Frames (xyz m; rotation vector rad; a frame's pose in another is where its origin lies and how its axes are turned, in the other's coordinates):
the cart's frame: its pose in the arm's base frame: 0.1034 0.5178 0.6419 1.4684 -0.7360 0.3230
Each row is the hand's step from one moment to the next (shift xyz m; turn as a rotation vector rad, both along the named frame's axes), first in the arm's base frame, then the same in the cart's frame.
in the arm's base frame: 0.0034 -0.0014 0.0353 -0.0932 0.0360 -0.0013
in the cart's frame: 0.0249 0.0252 -0.0017 -0.0787 0.0605 -0.0113
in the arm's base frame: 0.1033 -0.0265 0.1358 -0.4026 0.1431 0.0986
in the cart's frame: 0.1680 0.0391 -0.0087 -0.2721 0.3411 -0.0434
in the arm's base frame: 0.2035 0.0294 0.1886 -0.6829 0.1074 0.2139
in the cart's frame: 0.2626 0.0245 -0.0911 -0.4008 0.6000 0.0542
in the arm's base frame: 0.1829 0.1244 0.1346 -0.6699 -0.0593 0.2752
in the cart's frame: 0.1913 0.0056 -0.1744 -0.3140 0.6214 0.2081
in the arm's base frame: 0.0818 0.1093 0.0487 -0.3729 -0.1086 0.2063
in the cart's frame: 0.0659 -0.0005 -0.1291 -0.1240 0.3789 0.1856
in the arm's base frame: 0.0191 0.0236 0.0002 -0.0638 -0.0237 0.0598
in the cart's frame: 0.0089 -0.0090 -0.0276 -0.0047 0.0834 0.0352
